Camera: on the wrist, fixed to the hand. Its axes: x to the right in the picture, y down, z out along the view.
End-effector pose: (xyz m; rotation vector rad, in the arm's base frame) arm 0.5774 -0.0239 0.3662 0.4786 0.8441 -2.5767
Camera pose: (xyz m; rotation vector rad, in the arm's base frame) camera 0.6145 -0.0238 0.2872 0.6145 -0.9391 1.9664
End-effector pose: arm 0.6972 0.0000 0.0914 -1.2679 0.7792 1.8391
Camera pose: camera 0.6825 -0.0838 0.0716 -1.0357 -0.5228 0.7803
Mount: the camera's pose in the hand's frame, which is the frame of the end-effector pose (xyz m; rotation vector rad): 0.0017 0.0554 -0.0675 -0.1846 -0.3538 -1.5076
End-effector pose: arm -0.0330 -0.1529 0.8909 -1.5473 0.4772 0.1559
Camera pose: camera -0.0664 -0.2174 0.8424 -1.6415 -1.0430 -0.6964
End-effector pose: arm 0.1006 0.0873 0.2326 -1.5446 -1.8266 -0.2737
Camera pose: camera 0.1775 0.0639 0.2668 0.0271 -2.9745 -0.8769
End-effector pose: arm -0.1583 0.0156 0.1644 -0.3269 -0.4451 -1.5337
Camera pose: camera -0.0982 -0.0167 0.1099 0.4184 0.9078 2.9328
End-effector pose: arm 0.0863 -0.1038 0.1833 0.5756 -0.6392 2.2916
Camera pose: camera 0.0310 -0.0995 0.1159 0.9293 -0.3234 0.7225
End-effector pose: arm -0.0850 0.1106 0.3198 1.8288 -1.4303 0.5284
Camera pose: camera -0.1289 0.1551 0.3808 2.2742 0.0301 -0.6809
